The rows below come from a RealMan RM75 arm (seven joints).
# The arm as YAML. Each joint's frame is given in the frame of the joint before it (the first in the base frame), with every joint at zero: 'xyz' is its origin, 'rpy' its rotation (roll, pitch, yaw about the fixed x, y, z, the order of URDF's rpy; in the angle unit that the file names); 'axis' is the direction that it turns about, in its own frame. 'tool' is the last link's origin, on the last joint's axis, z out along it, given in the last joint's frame.
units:
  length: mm
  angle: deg
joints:
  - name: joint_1
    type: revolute
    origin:
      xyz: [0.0, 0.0, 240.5]
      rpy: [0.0, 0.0, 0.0]
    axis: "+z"
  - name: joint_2
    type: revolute
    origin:
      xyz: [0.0, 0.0, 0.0]
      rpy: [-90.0, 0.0, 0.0]
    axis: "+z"
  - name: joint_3
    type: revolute
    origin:
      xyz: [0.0, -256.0, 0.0]
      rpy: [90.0, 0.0, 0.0]
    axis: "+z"
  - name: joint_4
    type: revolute
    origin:
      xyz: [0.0, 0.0, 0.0]
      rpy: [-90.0, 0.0, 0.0]
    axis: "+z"
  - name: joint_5
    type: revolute
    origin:
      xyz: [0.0, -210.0, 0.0]
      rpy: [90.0, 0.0, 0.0]
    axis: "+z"
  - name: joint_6
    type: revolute
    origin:
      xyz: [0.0, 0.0, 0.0]
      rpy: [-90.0, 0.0, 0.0]
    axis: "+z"
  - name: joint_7
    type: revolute
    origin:
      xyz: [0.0, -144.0, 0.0]
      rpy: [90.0, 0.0, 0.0]
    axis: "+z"
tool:
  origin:
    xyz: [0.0, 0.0, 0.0]
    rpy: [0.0, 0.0, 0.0]
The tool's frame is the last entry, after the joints.
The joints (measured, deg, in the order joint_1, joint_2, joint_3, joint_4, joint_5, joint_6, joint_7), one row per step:
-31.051, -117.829, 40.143, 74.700, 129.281, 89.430, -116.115
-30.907, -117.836, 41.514, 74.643, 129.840, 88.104, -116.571
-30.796, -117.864, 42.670, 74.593, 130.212, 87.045, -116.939
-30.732, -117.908, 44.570, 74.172, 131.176, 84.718, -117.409
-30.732, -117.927, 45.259, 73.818, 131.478, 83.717, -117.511
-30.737, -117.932, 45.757, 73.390, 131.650, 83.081, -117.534
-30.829, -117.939, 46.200, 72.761, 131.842, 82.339, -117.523
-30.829, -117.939, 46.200, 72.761, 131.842, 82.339, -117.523
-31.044, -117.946, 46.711, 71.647, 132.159, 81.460, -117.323
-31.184, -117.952, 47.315, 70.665, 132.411, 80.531, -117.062
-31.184, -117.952, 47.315, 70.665, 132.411, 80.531, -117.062
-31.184, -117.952, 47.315, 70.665, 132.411, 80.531, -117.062
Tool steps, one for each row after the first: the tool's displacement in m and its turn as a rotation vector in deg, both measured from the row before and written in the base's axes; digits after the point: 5 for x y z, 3 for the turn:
-0.00027, 0.00213, -0.00287, 0.120, 0.973, 0.362
0.00017, 0.00168, -0.00264, 0.059, 0.720, 0.199
-0.00089, 0.00405, -0.00469, 0.428, 1.485, 0.469
-0.00063, 0.00174, -0.00214, 0.191, 0.470, 0.181
-0.00078, 0.00099, -0.00216, -0.049, 0.255, 0.161
-0.00096, 0.00139, -0.00251, -0.037, 0.199, 0.211
0.00000, 0.00000, 0.00000, 0.000, 0.000, 0.000
-0.00172, 0.00172, -0.00415, -0.293, 0.275, 0.268
-0.00157, 0.00155, -0.00395, -0.225, 0.375, 0.135
0.00000, 0.00000, 0.00000, 0.000, 0.000, 0.000
0.00000, 0.00000, 0.00000, 0.000, 0.000, 0.000

